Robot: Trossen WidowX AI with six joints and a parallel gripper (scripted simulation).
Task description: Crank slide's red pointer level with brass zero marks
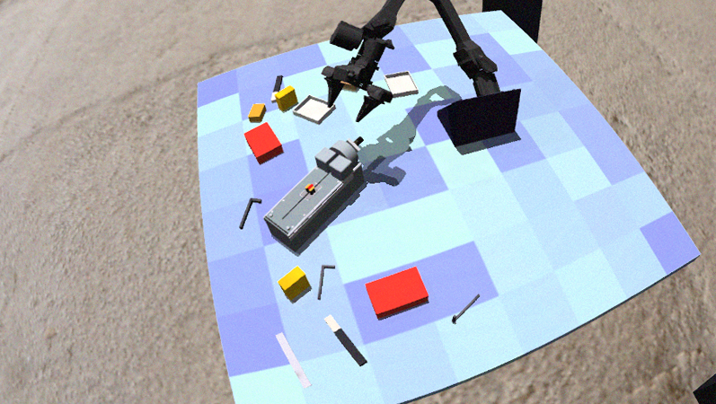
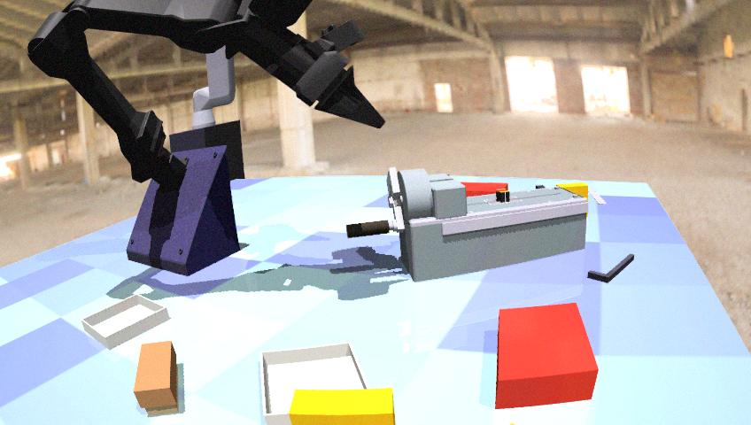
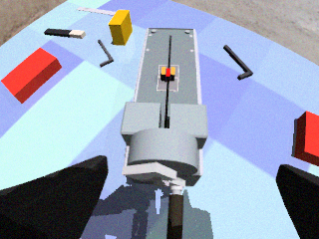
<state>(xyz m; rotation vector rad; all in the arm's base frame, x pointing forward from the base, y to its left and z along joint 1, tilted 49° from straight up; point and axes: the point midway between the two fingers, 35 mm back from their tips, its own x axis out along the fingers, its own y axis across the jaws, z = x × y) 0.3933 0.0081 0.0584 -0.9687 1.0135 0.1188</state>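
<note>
Now: gripper tip 2 cm past the dark crank handle, 1 cm to the left of it and 12 cm above it. Round my gripper tip: red pointer (13 cm ahead, 10 cm to the left, 11 cm below); tan block (9 cm behind, 33 cm to the right, 18 cm below).
</note>
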